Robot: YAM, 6 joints.
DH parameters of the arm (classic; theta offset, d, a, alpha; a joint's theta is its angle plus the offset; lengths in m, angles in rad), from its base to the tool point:
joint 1: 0 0.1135 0.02 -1.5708
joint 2: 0 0 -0.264 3.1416
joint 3: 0.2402 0 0.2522 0
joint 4: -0.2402 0 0.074 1.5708
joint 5: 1.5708 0 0 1.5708
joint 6: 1.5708 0.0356 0 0
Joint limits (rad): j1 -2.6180..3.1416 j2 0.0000..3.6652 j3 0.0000..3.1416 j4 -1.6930..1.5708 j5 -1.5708..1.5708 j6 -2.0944..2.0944
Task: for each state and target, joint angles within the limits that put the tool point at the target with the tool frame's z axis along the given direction. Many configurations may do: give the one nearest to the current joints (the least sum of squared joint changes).
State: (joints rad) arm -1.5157 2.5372 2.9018 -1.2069 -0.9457 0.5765
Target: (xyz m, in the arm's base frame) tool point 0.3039 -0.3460 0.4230 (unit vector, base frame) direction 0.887 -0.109 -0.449
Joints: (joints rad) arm -0.8985 2.4559 3.1374 -1.2950 -0.6765 0.5765
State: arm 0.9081 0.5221 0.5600 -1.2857 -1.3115 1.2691
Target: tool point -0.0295 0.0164 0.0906 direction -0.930 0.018 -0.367
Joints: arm 1.3456 0.8023 0.0023 -1.2487 -1.1447 1.2691
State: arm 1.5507 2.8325 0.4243 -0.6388 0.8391 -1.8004
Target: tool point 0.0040 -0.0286 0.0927 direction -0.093 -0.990 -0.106
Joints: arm 0.7377 1.9795 0.0020 -1.0208 0.7343 -1.8004
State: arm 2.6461 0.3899 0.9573 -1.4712 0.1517 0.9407
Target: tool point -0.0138 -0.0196 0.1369 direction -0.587 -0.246 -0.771
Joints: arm 2.1508 0.0030 0.2734 -1.6919 -0.6764 0.9407
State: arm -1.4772 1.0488 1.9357 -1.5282 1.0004 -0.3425
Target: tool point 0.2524 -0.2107 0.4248 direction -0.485 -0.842 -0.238
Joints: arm -0.5905 1.8528 2.1893 -1.6371 1.3214 -0.3425
